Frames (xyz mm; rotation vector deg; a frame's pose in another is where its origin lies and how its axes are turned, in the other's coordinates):
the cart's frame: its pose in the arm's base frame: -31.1 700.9 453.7 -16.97 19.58 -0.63
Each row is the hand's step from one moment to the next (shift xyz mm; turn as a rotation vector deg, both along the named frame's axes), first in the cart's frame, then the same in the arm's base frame.
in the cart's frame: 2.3 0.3 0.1 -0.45 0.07 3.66
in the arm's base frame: 2.2 0.2 -0.8 0.79 1.13 3.42
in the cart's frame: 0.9 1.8 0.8 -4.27 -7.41 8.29
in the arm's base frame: 1.0 1.9 -0.1 -0.98 -4.48 10.99
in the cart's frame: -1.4 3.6 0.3 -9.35 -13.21 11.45
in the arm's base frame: -1.4 3.6 -0.3 -4.50 -8.82 17.18
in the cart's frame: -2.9 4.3 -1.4 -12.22 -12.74 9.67
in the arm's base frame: -3.4 3.9 -1.5 -7.81 -8.70 16.38
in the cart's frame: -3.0 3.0 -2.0 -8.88 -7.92 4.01
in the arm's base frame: -3.6 2.5 -1.7 -6.73 -5.90 8.81
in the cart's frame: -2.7 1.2 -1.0 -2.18 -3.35 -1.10
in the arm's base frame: -2.9 1.0 -0.4 -2.29 -3.39 0.69
